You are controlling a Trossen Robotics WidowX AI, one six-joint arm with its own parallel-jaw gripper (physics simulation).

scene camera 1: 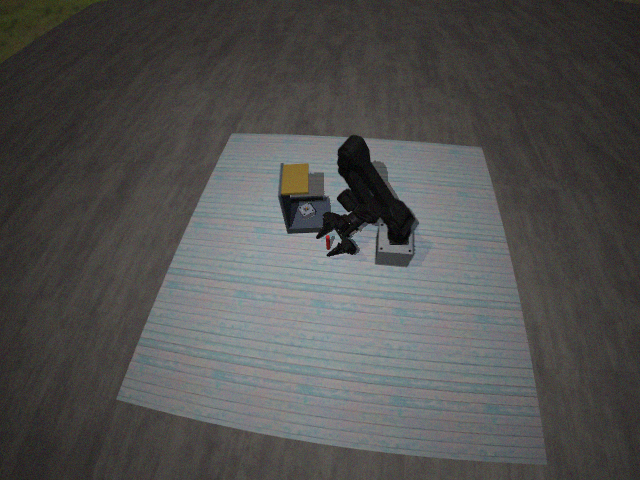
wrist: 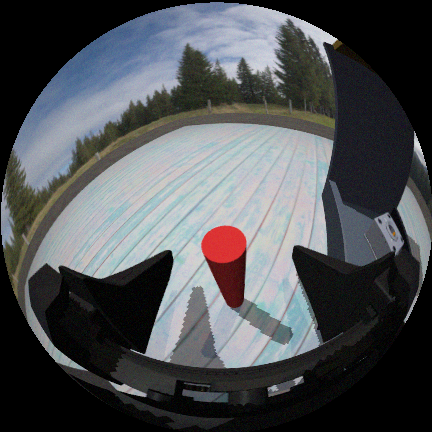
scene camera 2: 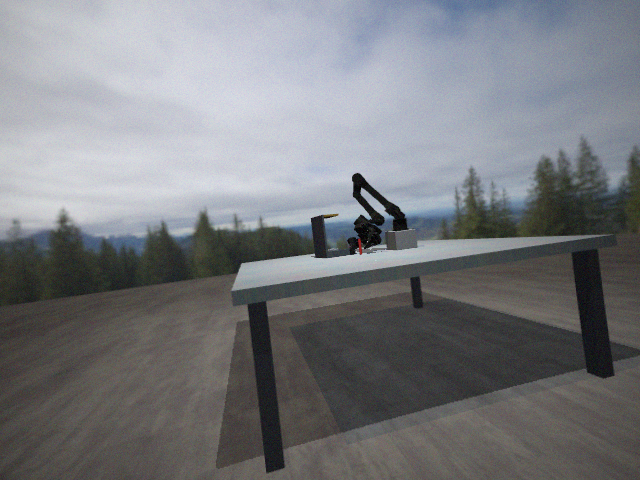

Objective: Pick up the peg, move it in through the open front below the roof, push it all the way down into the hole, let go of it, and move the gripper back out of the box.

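Places are measured from the arm's base along level axes (x ahead, y left, z up), in millimetres.
Pixels of known places: gripper, fingertip midpoint: (scene camera 1: 321, 246) (scene camera 2: 357, 249); arm's base at its link origin: (scene camera 1: 398, 236) (scene camera 2: 400, 230).
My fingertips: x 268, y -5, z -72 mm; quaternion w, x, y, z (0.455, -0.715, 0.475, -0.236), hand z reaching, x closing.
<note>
Ahead of a thing's pixels: the offset from my fingertips to its top centre. "spot": to the spot under its first point. Level surfaces: height alone.
The red peg @[dz +53, dx -24, dy -9 mm] (scene camera 1: 327, 242) (scene camera 2: 360, 246) (wrist: 225, 245) stands upright on the table beside the box. My gripper (scene camera 1: 323, 245) (wrist: 234, 255) is open, low over the table, with the peg between its spread fingers and a gap on each side. In the wrist view the peg's top is a little nearer the left finger. The dark box @[dz +197, dx +55, dy -162 mm] (scene camera 1: 308, 225) (scene camera 2: 319, 237) (wrist: 372, 125) has a tall wall and a yellow roof @[spot: dz +197, dx +88, dy -157 mm] (scene camera 1: 294, 178) (scene camera 2: 330, 215) over part of it. A light block @[dz +14, dx +63, dy -171 mm] (scene camera 1: 306, 209) (wrist: 383, 223) with the hole sits on its floor. The hole's inside is too small to make out.
The box stands close to the right finger in the wrist view, its tall wall rising beyond that finger. The arm's grey base block (scene camera 1: 393, 255) (scene camera 2: 402, 240) stands on the table @[dz -27 mm] (scene camera 1: 330, 351) (scene camera 2: 465, 249), on the opposite side of the gripper from the box.
</note>
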